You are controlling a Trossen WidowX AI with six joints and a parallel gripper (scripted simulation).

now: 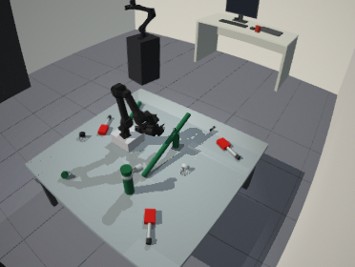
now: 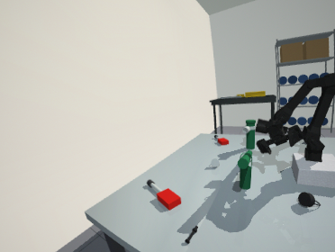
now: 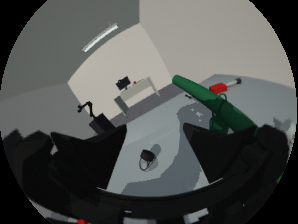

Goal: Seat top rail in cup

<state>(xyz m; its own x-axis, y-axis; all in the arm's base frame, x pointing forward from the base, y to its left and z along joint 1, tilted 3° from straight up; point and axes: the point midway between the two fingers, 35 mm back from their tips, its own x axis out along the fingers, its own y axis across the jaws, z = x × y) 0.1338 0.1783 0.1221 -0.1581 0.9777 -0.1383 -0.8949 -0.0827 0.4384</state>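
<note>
The rail-end cup is 39 cm to the right of my gripper tip, 24 cm ahead of it and 3 cm below it. The rest, counted from my gripper tip: black bolt 38 cm to the left, 18 cm below, 17 cm ahead.
</note>
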